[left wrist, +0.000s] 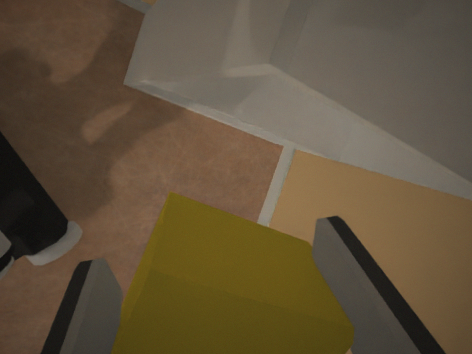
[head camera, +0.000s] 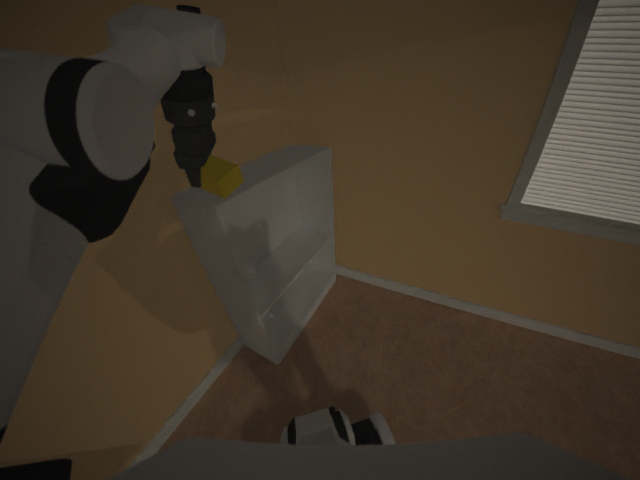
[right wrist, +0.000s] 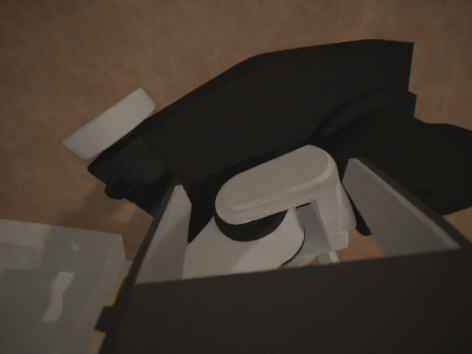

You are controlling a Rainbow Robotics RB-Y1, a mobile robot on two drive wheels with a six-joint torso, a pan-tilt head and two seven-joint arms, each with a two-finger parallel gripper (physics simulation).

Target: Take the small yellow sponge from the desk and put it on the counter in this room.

Labels:
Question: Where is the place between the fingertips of my left gripper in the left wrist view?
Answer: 216,255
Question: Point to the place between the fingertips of my left gripper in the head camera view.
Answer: At 201,174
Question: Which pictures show the small yellow sponge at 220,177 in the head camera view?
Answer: The left wrist view and the head camera view only.

